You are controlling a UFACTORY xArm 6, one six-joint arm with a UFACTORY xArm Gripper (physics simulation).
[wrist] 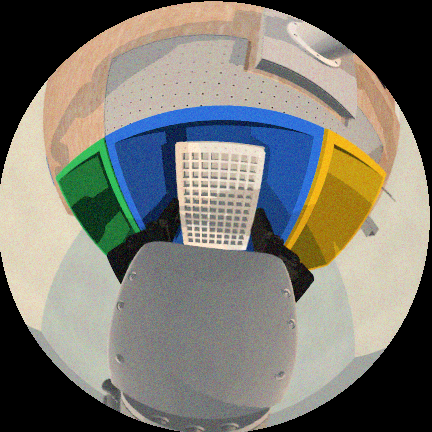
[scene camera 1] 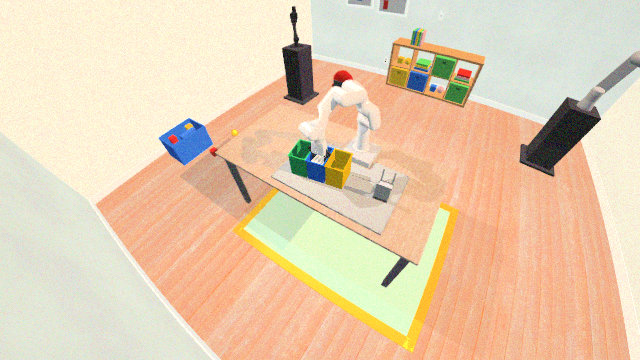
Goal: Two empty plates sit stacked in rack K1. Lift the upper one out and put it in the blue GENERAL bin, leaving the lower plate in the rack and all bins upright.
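Note:
My gripper is shut on a white gridded plate, one finger at each long side. The plate is in the mouth of the blue bin, inside its rim in the wrist view, apart from the side walls. How far it is above the bin floor cannot be told. The blue bin stands upright between the green bin and the yellow bin, both upright. A small grey rack stands to the right; a pale top shows on it, too small to make out the lower plate.
The bins and rack stand on a grey perforated board on the wooden table. The arm's base is behind the bins. A red block and a yellow ball are at the table's far left end.

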